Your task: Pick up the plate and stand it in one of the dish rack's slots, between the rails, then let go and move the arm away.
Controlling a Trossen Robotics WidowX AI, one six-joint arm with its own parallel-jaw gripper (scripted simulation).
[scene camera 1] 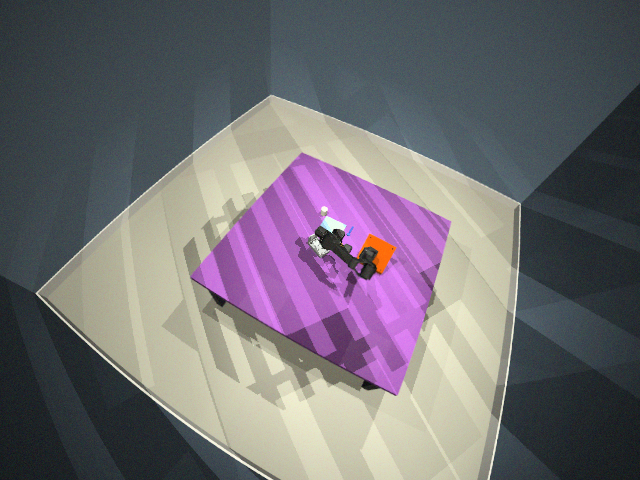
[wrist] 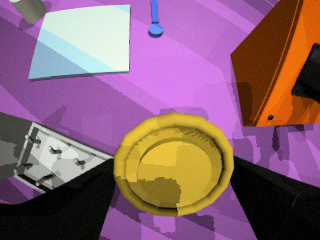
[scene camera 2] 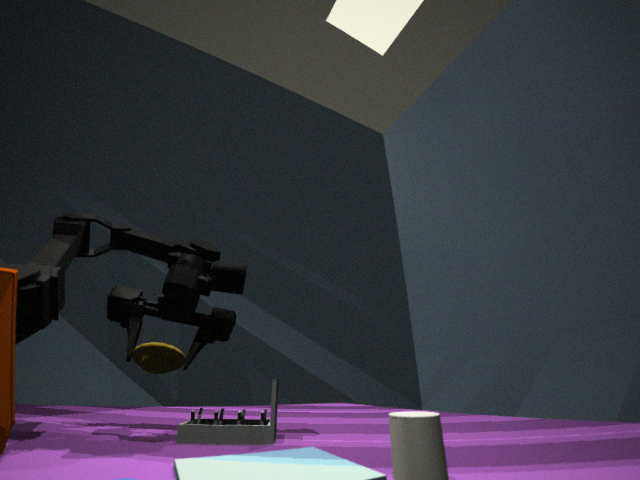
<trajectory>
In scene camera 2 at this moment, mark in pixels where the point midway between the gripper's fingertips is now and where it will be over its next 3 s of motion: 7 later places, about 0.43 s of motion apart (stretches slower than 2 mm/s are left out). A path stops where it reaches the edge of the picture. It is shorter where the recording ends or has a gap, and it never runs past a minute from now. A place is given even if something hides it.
My gripper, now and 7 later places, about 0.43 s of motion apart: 156, 365; 157, 376; 169, 381; 185, 382; 197, 379; 199, 374; 194, 366; 194, 368
</trajectory>
